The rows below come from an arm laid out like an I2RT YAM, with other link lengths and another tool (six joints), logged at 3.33 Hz.
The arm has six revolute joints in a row. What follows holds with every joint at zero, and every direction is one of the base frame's.
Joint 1 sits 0.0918 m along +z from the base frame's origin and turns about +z.
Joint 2 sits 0.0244 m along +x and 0.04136 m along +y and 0.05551 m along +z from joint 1 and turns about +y.
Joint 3 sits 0.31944 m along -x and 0.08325 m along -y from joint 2 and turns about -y.
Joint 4 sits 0.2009 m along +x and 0.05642 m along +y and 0.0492 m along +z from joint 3 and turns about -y.
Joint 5 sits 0.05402 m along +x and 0.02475 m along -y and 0.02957 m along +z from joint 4 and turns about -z.
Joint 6 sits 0.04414 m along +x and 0.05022 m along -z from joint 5 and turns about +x.
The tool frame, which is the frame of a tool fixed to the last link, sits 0.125 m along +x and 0.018 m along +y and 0.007 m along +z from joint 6; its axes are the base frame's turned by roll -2.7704, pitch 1.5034 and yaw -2.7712 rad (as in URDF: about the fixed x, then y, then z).
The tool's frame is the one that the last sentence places.
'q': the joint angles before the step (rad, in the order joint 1, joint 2, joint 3, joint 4, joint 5, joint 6). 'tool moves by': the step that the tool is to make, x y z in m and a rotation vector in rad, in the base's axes. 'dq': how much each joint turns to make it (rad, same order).
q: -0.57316 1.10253 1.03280 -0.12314 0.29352 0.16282
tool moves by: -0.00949 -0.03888 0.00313 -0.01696 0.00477 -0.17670
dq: -0.05718 0.07204 0.03139 0.04398 0.12051 0.00676
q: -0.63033 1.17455 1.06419 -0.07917 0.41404 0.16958
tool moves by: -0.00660 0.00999 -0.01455 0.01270 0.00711 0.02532
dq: -0.00020 -0.04274 -0.07149 0.01511 -0.02622 0.00105
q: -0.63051 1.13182 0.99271 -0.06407 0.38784 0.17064
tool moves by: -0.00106 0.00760 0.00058 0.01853 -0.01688 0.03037
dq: 0.00001 -0.02140 0.00034 -0.02610 -0.03480 0.01953
